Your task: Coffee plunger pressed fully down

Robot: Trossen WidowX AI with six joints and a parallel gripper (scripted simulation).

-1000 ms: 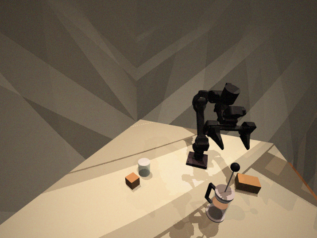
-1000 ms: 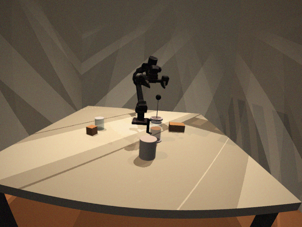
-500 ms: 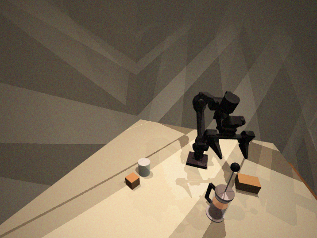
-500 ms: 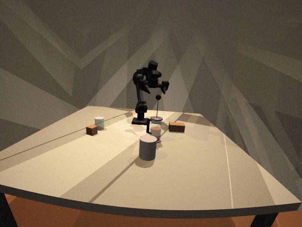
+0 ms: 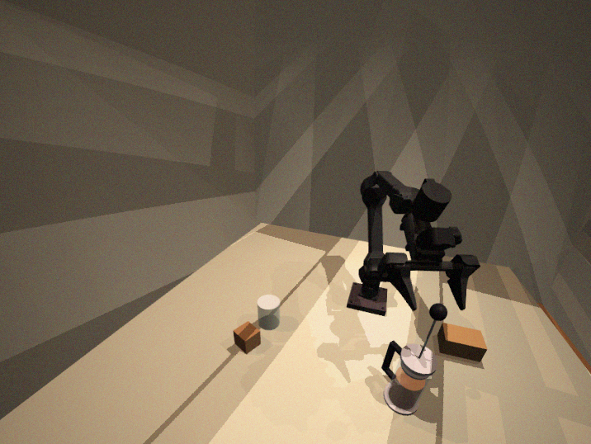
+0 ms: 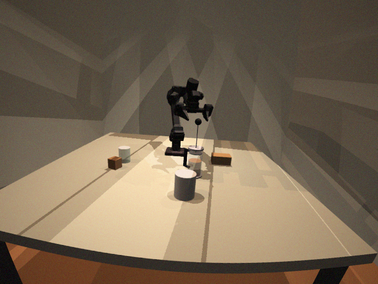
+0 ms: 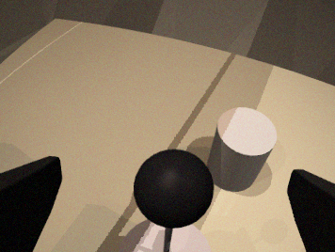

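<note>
My gripper tip is 140 mm above the coffee press, 10 mm to the left of it and 10 mm past it.
</note>
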